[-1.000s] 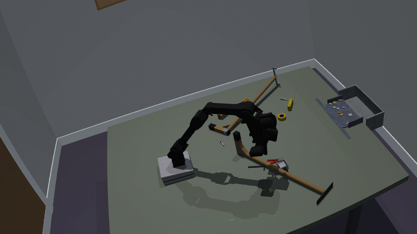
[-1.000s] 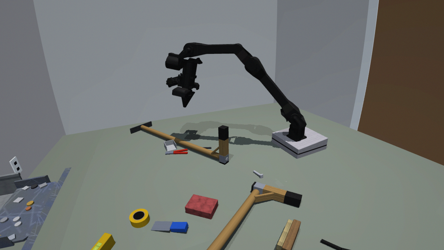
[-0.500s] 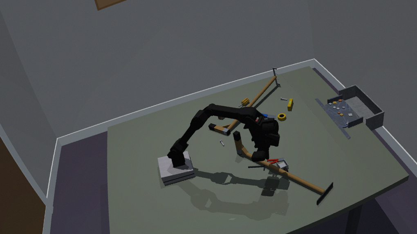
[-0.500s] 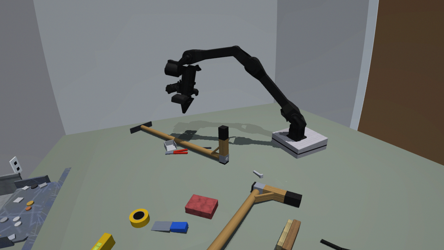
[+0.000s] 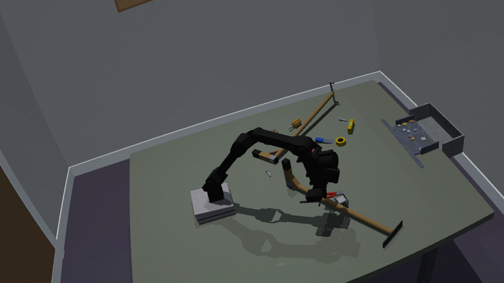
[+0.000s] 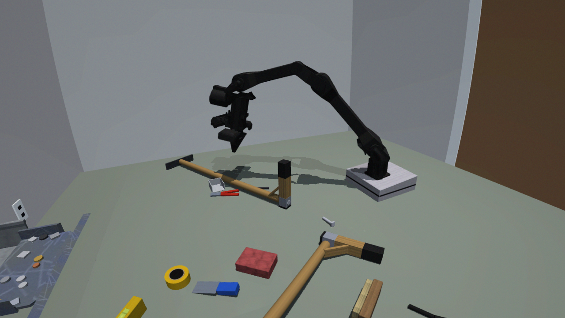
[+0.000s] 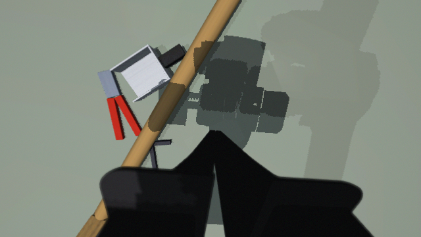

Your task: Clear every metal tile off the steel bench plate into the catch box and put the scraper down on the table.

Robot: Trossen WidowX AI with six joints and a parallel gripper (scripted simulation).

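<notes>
Right now the long scraper is 50 mm ahead of my gripper tip, 10 mm to the left of it and 40 mm below it. Also, from my gripper tip: hex key: 20 mm behind, 100 mm to the left, 100 mm below; then metal bracket: 80 mm ahead, 30 mm to the left, 100 mm below; then red block: 80 mm ahead, 450 mm to the left, 90 mm below.
</notes>
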